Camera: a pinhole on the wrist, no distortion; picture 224 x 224 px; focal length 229.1 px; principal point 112.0 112.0 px. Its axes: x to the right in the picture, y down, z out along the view. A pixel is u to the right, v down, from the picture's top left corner.
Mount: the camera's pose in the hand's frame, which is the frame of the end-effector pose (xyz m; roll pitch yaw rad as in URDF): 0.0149 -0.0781 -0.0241 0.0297 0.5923 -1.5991
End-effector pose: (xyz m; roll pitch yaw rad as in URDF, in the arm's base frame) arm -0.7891 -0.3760 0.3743 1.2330 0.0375 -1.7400
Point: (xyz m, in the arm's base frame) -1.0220 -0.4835 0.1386
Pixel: outside the picture
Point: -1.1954 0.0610 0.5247
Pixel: outside the picture
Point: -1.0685 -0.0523 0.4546
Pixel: outside the picture
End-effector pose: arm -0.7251 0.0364 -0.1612 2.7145 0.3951 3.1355
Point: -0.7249 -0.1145 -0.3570
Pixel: 163.0 200.7
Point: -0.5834 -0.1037 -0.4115
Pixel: 122.7 82.1
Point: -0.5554 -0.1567 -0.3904
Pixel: 166.3 55.8
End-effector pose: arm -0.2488 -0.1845 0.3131 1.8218 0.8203 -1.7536
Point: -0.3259 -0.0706 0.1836
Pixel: 48.3 139.6
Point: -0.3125 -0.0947 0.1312
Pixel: 84.9 216.0
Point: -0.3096 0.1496 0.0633
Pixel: 176.1 92.8
